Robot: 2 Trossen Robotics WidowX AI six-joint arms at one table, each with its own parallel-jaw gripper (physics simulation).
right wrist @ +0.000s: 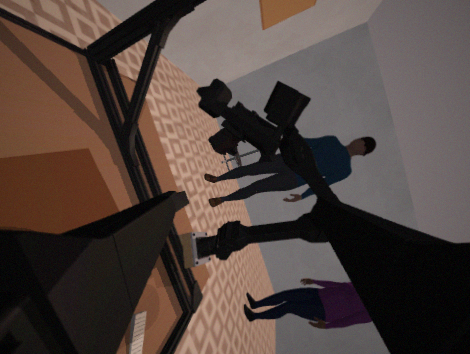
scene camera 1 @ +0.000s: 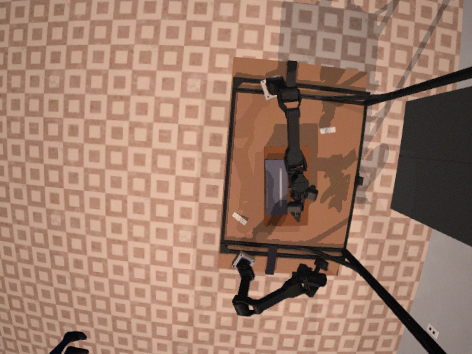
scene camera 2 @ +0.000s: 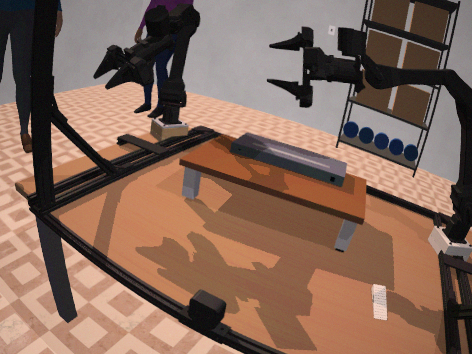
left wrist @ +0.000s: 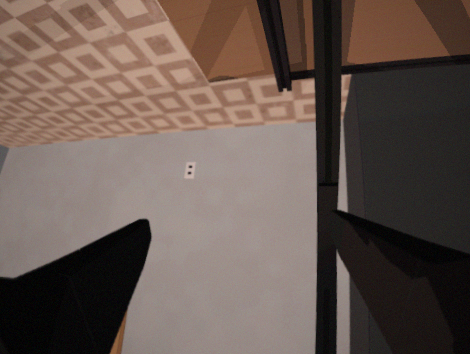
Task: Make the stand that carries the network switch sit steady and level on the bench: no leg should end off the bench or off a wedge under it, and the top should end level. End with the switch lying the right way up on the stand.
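Pixels of known places: left gripper, fingertip midpoint: [scene camera 2: 99,82] [left wrist: 240,224]; right gripper, fingertip midpoint: [right wrist: 247,200] [scene camera 1: 300,216] [scene camera 2: 268,62]; left arm's base at its link origin: [right wrist: 201,247] [scene camera 1: 243,264] [scene camera 2: 169,121]; right arm's base at its link origin: [scene camera 1: 273,86] [scene camera 2: 453,236].
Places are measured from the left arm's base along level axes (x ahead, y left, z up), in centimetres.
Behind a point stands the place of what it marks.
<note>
The stand [scene camera 1: 272,152] {x 62.2, y 20.2, z 4.5 cm} [scene camera 2: 215,159] {x 41.6, y -9.0, z 4.4 cm} [right wrist: 55,185] {x 42.3, y -9.9, z 4.4 cm} has an orange-brown top and grey legs. A front leg [scene camera 2: 191,183] {x 41.2, y -14.4, z -1.0 cm} and another front leg [scene camera 2: 345,234] {x 72.2, y 4.8, z -0.9 cm}, with a dark underside showing, are visible; the back legs are hidden and I cannot tell whether every foot touches. The grey switch [scene camera 1: 275,187] {x 47.9, y 9.9, z 7.2 cm} [scene camera 2: 290,157] {x 50.3, y 6.0, z 7.2 cm} lies flat along the back side of the top. One white wedge [scene camera 1: 327,130] {x 88.7, y -1.0, z -5.0 cm} [scene camera 2: 380,302] {x 89.2, y -1.4, z -5.1 cm} lies apart from the stand; another [scene camera 1: 240,218] {x 21.3, y 14.8, z -5.1 cm} [right wrist: 138,332] {x 21.0, y 14.0, z -4.9 cm} lies on its far side. My left gripper [scene camera 2: 101,82] {x 22.5, y -33.2, z 19.4 cm} [left wrist: 240,224] {x 22.5, y -33.2, z 19.4 cm} is open, raised beyond the bench edge. My right gripper [scene camera 2: 269,62] {x 44.4, y -1.4, z 28.6 cm} [right wrist: 247,200] {x 44.4, y -1.4, z 28.6 cm} is open, high above the stand.
Black frame rails [scene camera 1: 229,165] {x 44.4, y 35.5, z -4.0 cm} [scene camera 2: 125,277] {x 59.9, y -38.1, z -6.3 cm} border the bench [scene camera 1: 250,125] {x 69.0, y 36.8, z -5.7 cm} [scene camera 2: 125,215] {x 42.2, y -31.4, z -5.7 cm}. Tall black posts [scene camera 2: 44,100] {x 36.1, y -48.4, z 19.3 cm} [left wrist: 327,125] {x 31.0, y -40.3, z 9.2 cm} rise from the frame. A black box-shaped camera [scene camera 2: 206,307] {x 75.5, y -32.3, z -0.7 cm} sits on the front rail. The right arm [scene camera 1: 293,130] {x 72.1, y 22.2, z 38.1 cm} reaches over the stand.
</note>
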